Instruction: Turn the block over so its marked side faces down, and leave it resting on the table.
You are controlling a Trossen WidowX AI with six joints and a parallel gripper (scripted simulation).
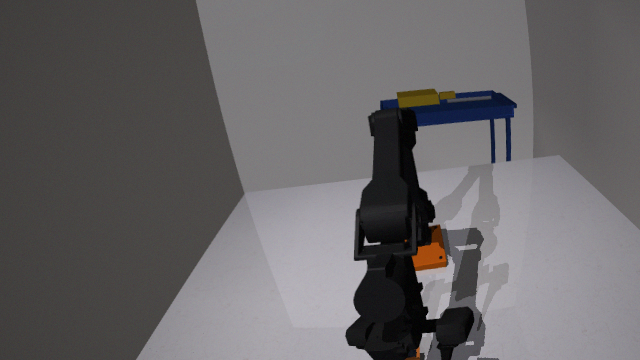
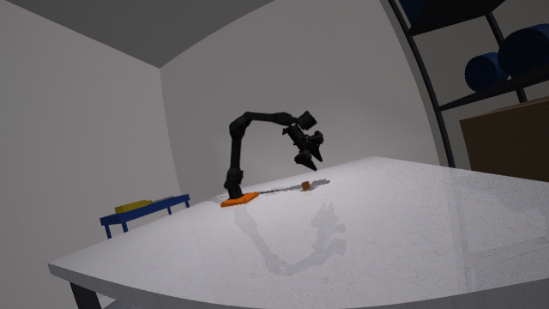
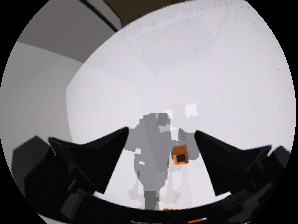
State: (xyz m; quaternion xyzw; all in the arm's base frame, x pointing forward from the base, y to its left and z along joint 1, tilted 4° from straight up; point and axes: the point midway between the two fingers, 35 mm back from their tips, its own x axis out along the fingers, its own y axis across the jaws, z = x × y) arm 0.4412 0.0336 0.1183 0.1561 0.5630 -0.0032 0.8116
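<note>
Right now my gripper tip is 80 mm past the block, 20 mm to the left of it and 60 mm above it.
</note>
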